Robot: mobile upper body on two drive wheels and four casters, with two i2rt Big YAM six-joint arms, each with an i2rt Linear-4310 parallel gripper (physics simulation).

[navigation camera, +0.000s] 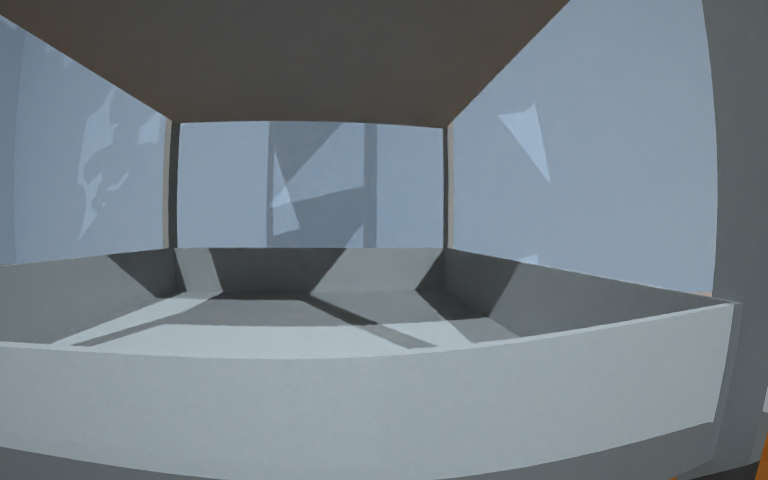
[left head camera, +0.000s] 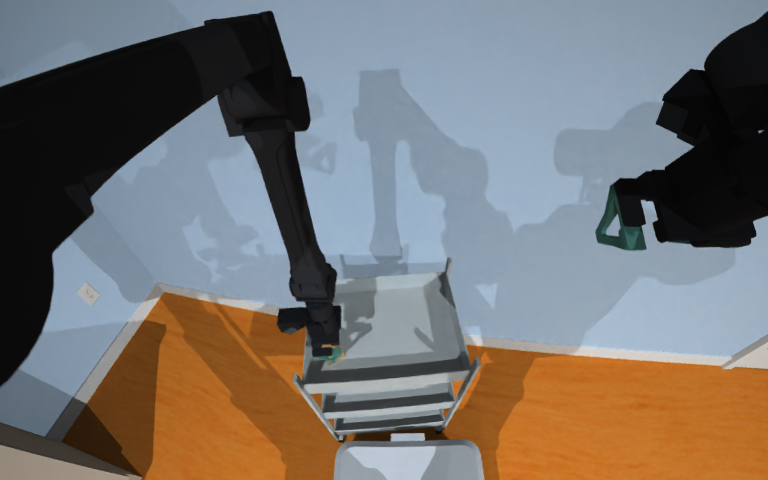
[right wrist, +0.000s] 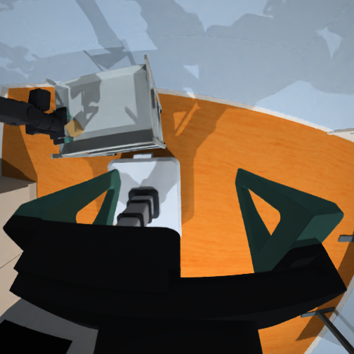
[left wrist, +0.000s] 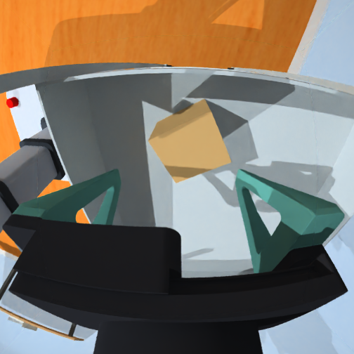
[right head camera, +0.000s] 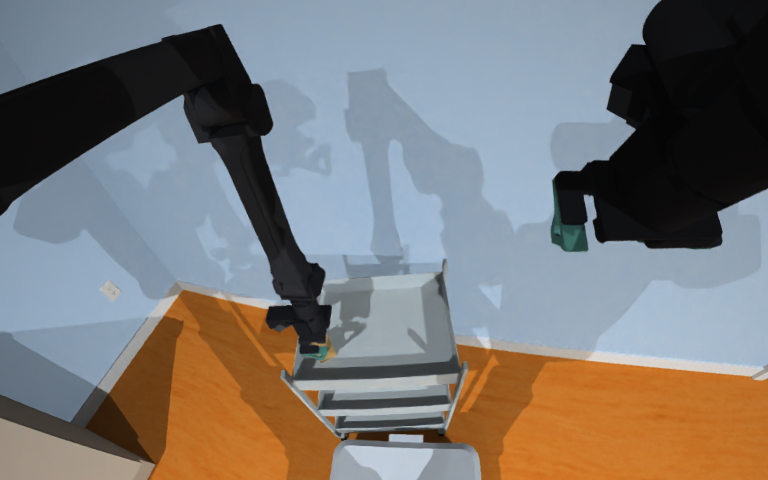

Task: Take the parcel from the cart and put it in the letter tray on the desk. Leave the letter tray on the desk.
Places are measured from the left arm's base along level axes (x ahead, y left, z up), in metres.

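Pixels of known places: left gripper, fingertip midpoint: (left head camera: pixel 332 345) (right head camera: pixel 323 343); right gripper, fingertip midpoint: (left head camera: pixel 633 236) (right head camera: pixel 595 236).
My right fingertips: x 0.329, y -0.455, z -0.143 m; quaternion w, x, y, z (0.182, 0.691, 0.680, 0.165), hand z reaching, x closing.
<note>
For each thing: its top centre in the pictures, then the offset to it from my right fingertips. "pt": a spot on its surface instead.
- tan box at its top centre: (left head camera: pixel 329 345) (right head camera: pixel 321 343) dx +0.152, dy +0.457, dz -0.554 m
- grey cart at a spot on its surface: (right head camera: pixel 379 383) (left head camera: pixel 391 383) pt dx +0.051, dy +0.287, dz -0.567 m
- furniture at a spot on its surface: (left head camera: pixel 50 461) pt dx -0.217, dy +1.341, dz -0.729 m
The parcel, a tan box (right head camera: pixel 330 354) (left wrist: pixel 192 140) (right wrist: pixel 75 128), sits inside the top tray of the grey cart (left head camera: pixel 385 384) (right head camera: pixel 379 383) (left wrist: pixel 75 125) (right wrist: pixel 112 145), near its left side in the head views, partly hidden there by the left gripper. My left gripper (left head camera: pixel 330 354) (right head camera: pixel 317 353) (left wrist: pixel 177 175) is open. In the left wrist view the parcel lies beyond the fingertips, between their lines and turned at an angle; I cannot tell the exact height gap. My right gripper (right wrist: pixel 177 175) is open and empty, high up and far to the right of the cart. I cannot make out the letter tray or desk.
The robot's white base (left head camera: pixel 407 466) (right head camera: pixel 404 466) is close to the cart's front. A pale beige piece of furniture (left head camera: pixel 50 461) (right head camera: pixel 62 435) stands at lower left. A blue wall (left head camera: pixel 509 84) rises behind the cart. The navigation camera faces a grey cart tier (navigation camera: pixel 368 407).
</note>
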